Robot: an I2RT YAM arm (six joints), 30 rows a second.
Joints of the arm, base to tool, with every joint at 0 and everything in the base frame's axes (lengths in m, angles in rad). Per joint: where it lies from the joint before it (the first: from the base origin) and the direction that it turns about. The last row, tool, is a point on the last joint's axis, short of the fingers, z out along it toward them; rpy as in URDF.
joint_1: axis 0 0 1 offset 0 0 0.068
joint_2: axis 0 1 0 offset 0.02 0.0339 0.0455
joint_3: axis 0 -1 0 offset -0.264 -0.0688 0
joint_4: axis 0 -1 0 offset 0.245 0.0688 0.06
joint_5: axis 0 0 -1 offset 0.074 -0.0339 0.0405
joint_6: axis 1 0 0 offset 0.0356 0 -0.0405
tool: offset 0 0 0 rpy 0 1.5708 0
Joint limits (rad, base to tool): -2.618..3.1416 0..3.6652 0..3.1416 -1.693..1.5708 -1.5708..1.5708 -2.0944..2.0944
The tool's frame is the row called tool.
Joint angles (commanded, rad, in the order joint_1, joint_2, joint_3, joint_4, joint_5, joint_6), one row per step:
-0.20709 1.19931 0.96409 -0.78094 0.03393 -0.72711
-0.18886 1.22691 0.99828 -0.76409 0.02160 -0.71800
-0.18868 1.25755 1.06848 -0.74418 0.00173 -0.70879
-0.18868 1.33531 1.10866 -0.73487 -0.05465 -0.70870
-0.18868 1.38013 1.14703 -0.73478 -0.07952 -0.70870
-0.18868 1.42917 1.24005 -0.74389 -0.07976 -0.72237
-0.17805 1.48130 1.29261 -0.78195 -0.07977 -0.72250
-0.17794 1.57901 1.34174 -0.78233 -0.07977 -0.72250
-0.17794 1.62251 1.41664 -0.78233 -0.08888 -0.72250
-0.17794 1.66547 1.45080 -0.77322 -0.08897 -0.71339
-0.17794 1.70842 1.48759 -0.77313 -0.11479 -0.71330
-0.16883 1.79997 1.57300 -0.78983 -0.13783 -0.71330
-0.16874 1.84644 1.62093 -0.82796 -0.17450 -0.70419
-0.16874 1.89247 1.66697 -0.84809 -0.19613 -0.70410
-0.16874 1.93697 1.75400 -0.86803 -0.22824 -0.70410
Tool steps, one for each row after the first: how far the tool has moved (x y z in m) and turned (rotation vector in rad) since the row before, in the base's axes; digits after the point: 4 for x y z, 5 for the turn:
0.0098 0.0029 0.0056 0.01033 -0.02624 0.01716
0.0126 -0.0016 0.0163 0.01001 -0.06257 0.00397
0.0176 -0.0013 -0.0057 0.05032 0.01917 0.03284
0.0109 -0.0012 0.0005 0.02127 0.00241 0.01417
0.0153 -0.0029 0.0154 -0.01433 -0.03387 0.01123
0.0107 0.0013 -0.0007 0.00679 0.03700 0.01074
0.0213 -0.0038 -0.0141 0.00867 0.04819 0.00011
0.0140 -0.0022 0.0094 0.00201 -0.03226 0.00489
0.0112 -0.0020 -0.0030 0.00508 -0.00041 -0.00753
0.0107 -0.0010 -0.0032 0.02238 0.00215 0.01407
0.0220 0.0005 -0.0072 0.02310 0.01914 0.02145
0.0084 -0.0001 -0.0046 0.04201 0.03147 0.01107
0.0096 -0.0009 -0.0045 0.02206 0.01667 0.01043
0.0127 -0.0010 0.0082 0.02386 -0.02698 0.01563

